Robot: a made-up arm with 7 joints. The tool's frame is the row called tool. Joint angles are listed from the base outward. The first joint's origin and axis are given. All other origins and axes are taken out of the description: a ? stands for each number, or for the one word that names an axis. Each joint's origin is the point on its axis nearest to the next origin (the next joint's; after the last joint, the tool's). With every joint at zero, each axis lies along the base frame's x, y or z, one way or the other. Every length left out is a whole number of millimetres.
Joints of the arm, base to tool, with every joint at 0 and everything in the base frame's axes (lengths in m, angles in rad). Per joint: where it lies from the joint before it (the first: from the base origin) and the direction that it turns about. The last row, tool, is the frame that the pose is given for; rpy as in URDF.
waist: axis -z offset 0 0 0.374
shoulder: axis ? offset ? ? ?
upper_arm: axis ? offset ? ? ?
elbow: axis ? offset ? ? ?
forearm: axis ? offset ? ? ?
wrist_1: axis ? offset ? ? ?
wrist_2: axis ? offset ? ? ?
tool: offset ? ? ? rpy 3.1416 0 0
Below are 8 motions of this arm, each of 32 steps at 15 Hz.
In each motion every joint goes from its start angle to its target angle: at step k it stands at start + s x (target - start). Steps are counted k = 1, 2, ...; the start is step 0. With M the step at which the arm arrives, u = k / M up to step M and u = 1 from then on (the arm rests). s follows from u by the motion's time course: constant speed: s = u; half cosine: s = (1 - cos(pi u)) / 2; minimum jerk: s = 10 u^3 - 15 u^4 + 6 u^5.
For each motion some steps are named. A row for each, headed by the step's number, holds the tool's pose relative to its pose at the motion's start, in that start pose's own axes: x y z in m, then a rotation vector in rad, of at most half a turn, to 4 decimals.
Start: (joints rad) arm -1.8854 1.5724 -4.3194 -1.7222 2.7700 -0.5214 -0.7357
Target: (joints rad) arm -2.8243 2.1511 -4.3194 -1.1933 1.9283 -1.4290 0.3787
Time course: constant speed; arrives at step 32
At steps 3, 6, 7, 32:
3: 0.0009 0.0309 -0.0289 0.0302 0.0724 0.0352
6: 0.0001 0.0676 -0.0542 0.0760 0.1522 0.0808
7: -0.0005 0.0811 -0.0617 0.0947 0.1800 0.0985
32: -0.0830 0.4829 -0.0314 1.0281 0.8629 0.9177

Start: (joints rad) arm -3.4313 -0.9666 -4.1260 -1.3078 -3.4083 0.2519 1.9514
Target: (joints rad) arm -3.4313 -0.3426 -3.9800 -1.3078 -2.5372 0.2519 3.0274
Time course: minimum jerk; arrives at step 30
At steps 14, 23, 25, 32:
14: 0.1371 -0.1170 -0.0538 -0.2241 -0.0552 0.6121
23: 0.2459 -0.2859 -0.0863 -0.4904 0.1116 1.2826
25: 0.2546 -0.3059 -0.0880 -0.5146 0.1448 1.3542
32: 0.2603 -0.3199 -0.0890 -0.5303 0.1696 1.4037

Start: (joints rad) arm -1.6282 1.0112 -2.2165 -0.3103 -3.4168 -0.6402 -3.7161
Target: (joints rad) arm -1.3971 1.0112 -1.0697 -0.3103 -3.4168 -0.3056 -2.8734
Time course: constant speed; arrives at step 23
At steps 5, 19, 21, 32:
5: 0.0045 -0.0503 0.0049 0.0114 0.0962 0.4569
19: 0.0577 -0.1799 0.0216 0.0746 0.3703 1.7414
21: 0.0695 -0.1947 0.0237 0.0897 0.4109 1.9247
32: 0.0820 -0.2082 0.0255 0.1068 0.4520 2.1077

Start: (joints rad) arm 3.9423 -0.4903 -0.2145 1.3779 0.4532 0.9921 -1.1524
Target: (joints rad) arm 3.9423 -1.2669 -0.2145 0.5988 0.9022 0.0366 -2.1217
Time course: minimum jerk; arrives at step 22
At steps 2, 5, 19, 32:
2: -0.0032 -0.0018 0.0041 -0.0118 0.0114 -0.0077
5: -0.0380 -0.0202 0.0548 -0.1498 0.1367 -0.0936
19: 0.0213 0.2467 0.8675 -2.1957 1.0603 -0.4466
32: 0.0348 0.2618 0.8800 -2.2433 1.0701 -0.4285

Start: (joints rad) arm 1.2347 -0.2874 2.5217 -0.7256 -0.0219 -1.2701 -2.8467
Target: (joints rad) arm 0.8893 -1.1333 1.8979 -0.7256 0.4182 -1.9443 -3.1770
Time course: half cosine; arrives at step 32
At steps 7, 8, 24, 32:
7: -0.0070 -0.0583 0.0580 -0.0234 0.0148 0.0665
8: -0.0070 -0.0746 0.0753 -0.0280 0.0192 0.0858
24: 0.1808 -0.3378 0.4270 0.0965 0.1687 0.4229
32: 0.2553 -0.3684 0.4814 0.1656 0.2216 0.4579

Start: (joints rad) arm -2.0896 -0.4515 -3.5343 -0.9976 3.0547 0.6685 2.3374
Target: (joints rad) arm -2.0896 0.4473 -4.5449 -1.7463 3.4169 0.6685 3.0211
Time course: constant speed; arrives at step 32
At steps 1, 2, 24, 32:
1: -0.0181 -0.0117 -0.0194 -0.0204 0.0515 0.0200
2: -0.0370 -0.0234 -0.0374 -0.0388 0.1036 0.0403
24: -0.4720 -0.1892 -0.0800 0.1500 1.2470 0.4715
32: -0.5525 -0.1937 0.0178 0.5179 1.5358 0.5749

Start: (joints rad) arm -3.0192 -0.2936 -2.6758 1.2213 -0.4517 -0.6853 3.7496
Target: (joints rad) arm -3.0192 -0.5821 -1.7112 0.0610 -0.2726 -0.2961 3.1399
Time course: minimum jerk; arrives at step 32
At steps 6, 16, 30, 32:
6: 0.0127 -0.0125 -0.0134 -0.0166 -0.0354 0.0068
16: 0.1766 -0.0561 -0.0753 -0.0276 -0.3873 0.1422
30: 0.3328 0.1049 -0.0181 0.2431 -0.7172 0.3969
32: 0.3331 0.1060 -0.0176 0.2449 -0.7184 0.3982

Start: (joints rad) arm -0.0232 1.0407 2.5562 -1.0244 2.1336 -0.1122 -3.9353
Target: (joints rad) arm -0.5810 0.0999 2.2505 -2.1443 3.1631 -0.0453 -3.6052
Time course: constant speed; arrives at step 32
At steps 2, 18, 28, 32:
2: -0.0486 -0.0235 0.0175 -0.0441 0.0632 0.1157
18: -0.3012 -0.2451 0.2766 -0.2217 0.6574 1.1214
28: -0.2973 -0.3665 0.4768 -0.1467 1.0619 1.7974
32: -0.2628 -0.4013 0.5457 -0.0708 1.2169 2.0727

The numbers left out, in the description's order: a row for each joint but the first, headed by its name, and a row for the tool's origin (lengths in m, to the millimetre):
shoulder: axis +y, xyz 0 -0.016 0
upper_arm: axis -z, xyz 0 0 0.391
elbow: axis +y, xyz 0 -0.012 0
forearm: axis -z, xyz 0 0 0.337
wrist_1: axis +y, xyz 0 0 0
wrist_2: axis -z, xyz 0 0 0.169
tool: xyz 0 0 0

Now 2 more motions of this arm.
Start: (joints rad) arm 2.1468 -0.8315 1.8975 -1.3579 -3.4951 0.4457 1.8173
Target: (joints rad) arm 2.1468 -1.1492 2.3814 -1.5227 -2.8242 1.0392 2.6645
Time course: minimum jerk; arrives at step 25
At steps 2, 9, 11, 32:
2: 0.0006 -0.0007 0.0001 -0.0032 -0.0031 0.0074
9: 0.0383 -0.0334 0.0151 -0.2003 -0.1639 0.3885
11: 0.0621 -0.0485 0.0312 -0.3321 -0.2471 0.5804
32: 0.1530 -0.0848 0.1686 -1.0961 -0.5087 1.1732

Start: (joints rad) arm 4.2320 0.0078 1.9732 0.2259 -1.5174 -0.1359 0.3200
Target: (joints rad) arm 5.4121 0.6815 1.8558 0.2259 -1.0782 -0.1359 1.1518
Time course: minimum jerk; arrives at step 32
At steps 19, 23, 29, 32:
19: 0.3052 -0.0002 0.0763 -0.3439 -0.1534 1.6160
23: 0.3739 0.1042 0.1048 -0.4426 -0.2305 2.0599
29: 0.4005 0.1981 0.1268 -0.5187 -0.3026 2.3612
32: 0.4013 0.2036 0.1280 -0.5231 -0.3070 2.3772

